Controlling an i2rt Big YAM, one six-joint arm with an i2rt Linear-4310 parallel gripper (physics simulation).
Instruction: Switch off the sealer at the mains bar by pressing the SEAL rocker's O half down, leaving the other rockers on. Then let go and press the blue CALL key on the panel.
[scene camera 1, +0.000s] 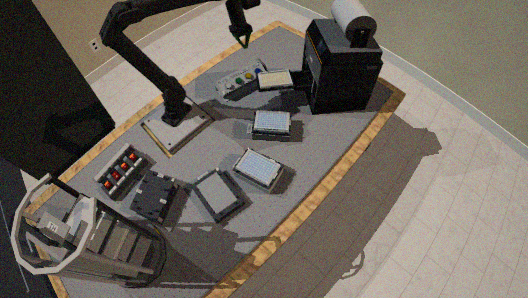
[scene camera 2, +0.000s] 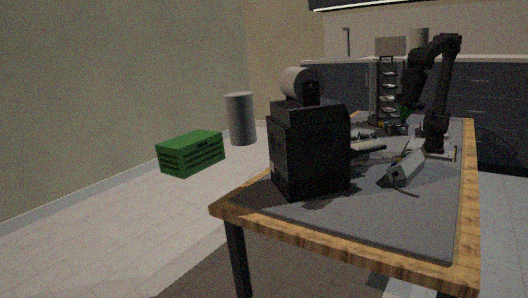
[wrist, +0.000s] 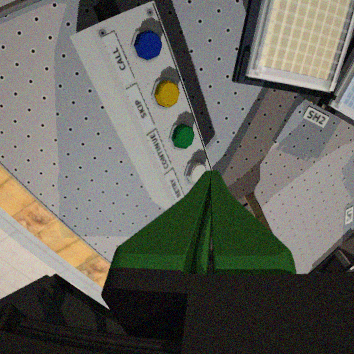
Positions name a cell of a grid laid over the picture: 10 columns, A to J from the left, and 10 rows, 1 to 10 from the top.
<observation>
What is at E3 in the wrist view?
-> A button box.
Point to the gripper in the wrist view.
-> F6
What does the gripper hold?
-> Nothing.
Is the gripper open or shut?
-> Shut.
</observation>
